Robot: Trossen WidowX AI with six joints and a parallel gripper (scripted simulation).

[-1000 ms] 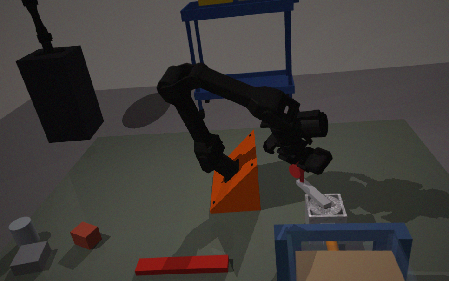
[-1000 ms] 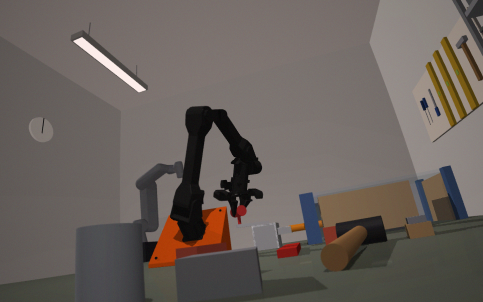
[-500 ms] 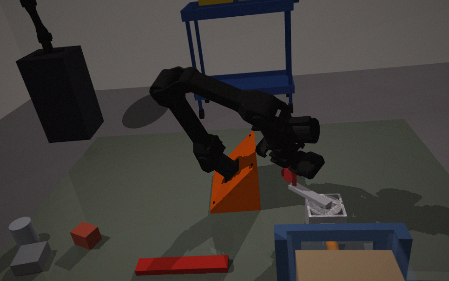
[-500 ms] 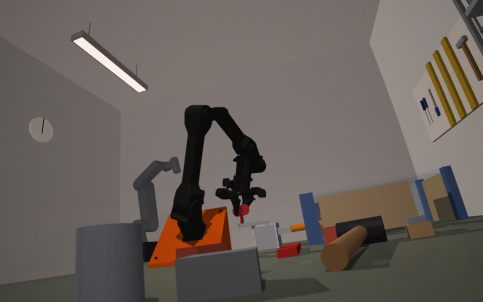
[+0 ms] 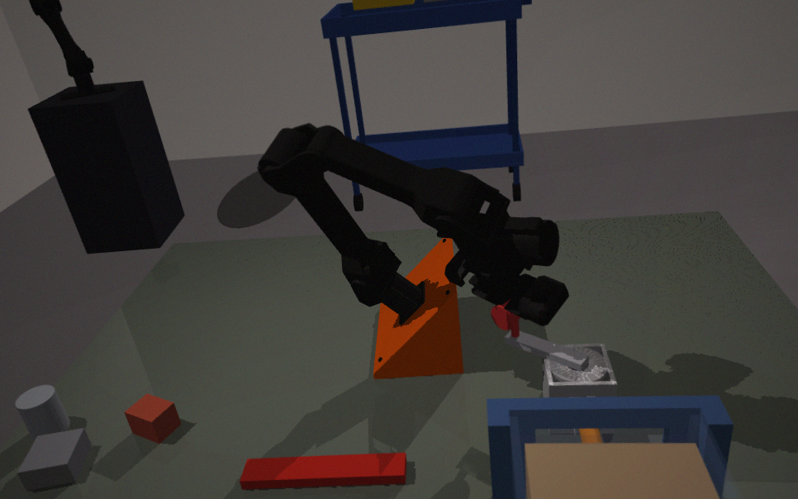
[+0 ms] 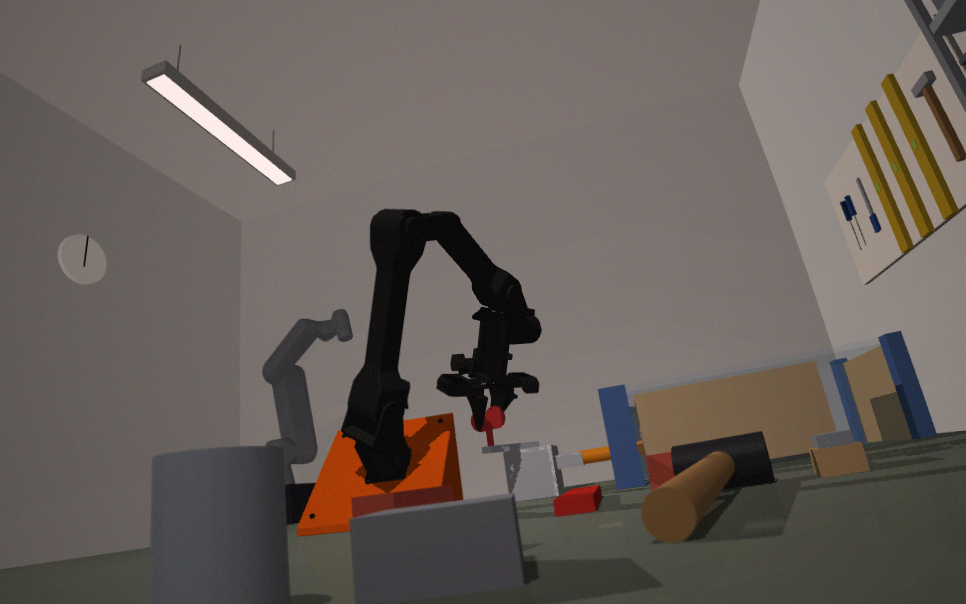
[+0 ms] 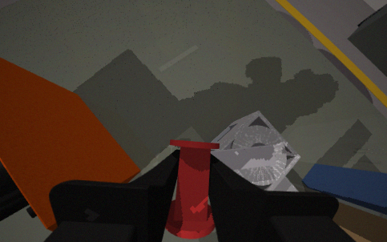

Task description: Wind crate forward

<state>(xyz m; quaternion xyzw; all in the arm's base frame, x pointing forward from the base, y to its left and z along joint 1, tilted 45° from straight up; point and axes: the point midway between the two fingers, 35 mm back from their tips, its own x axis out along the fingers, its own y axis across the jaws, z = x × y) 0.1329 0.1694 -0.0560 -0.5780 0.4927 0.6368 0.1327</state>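
The grey crank arm is 3 cm ahead of my gripper tip, 2 cm to the left of it and 3 cm below it. Also, from my gripper tip: frame: 23 cm ahead, 6 cm to the left, 3 cm below; grey winch: 5 cm ahead, 6 cm to the left, 10 cm below; red knob: 1 cm ahead, 1 cm to the right.
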